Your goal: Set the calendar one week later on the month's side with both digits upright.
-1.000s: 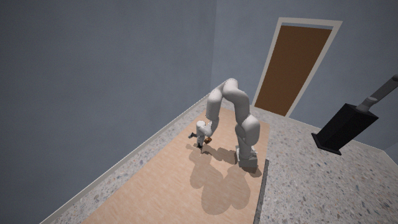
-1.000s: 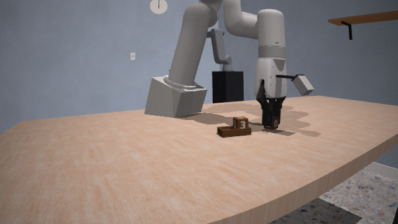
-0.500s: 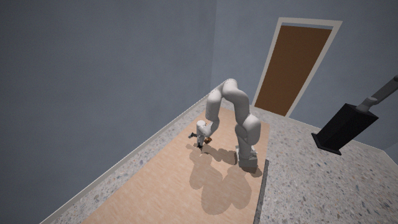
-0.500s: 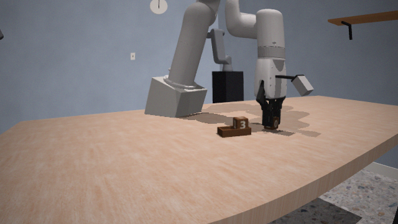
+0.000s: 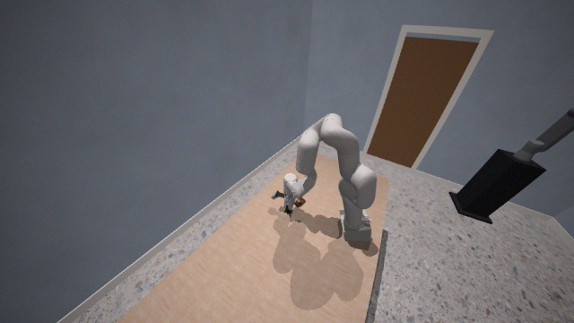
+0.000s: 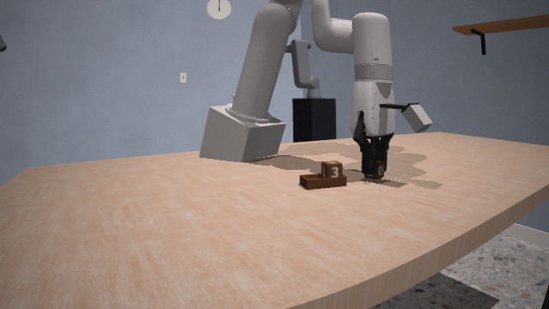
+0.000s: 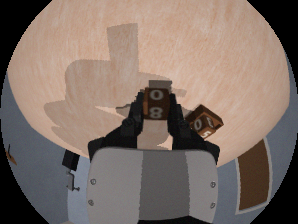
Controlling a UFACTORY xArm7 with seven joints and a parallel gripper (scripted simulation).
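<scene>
Now: the cube 1 cm below my hand. From my hand the other things lie so: brown wooden tray (10 cm to the right, 3 cm below, 3 cm behind).
</scene>
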